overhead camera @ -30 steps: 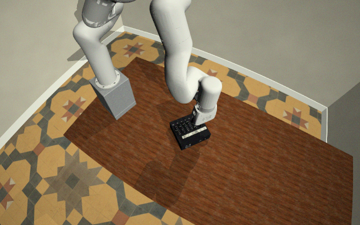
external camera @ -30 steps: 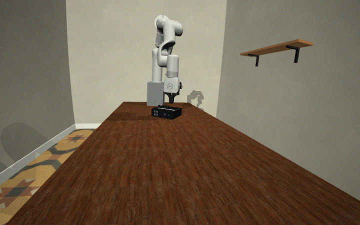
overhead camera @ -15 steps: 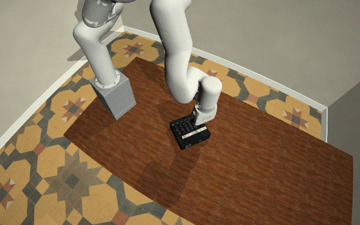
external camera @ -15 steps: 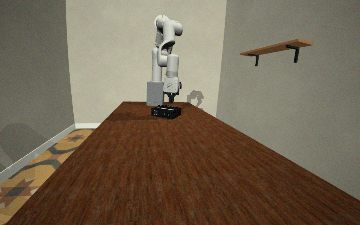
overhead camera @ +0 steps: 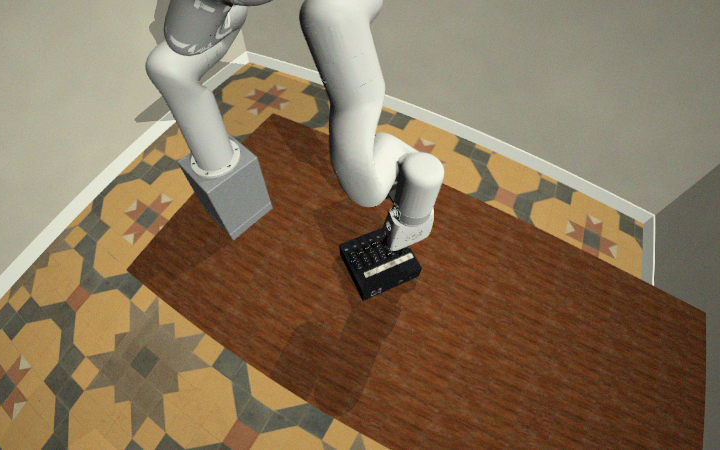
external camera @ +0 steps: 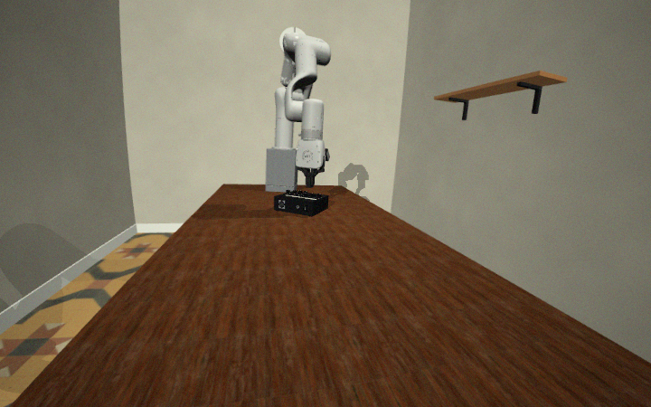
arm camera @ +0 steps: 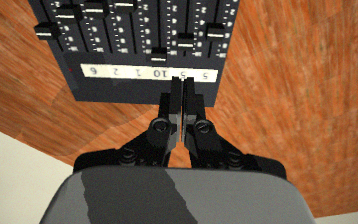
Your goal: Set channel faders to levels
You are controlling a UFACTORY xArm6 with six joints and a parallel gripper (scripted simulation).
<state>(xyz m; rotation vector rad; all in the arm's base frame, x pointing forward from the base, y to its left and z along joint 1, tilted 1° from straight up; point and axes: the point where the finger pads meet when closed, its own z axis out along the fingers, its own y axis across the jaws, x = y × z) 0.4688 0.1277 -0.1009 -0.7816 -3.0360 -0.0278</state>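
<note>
The channel 2 fader cap is 20 mm behind my hand, 10 mm to the left of it and 50 mm below it. Round my hand: channel 4 cap 70 mm behind, 10 mm to the right, 50 mm below; channel 3 fader cap 20 mm behind, 10 mm to the right, 50 mm below; channel 1 fader cap 20 mm behind, 40 mm to the left, 50 mm below.
</note>
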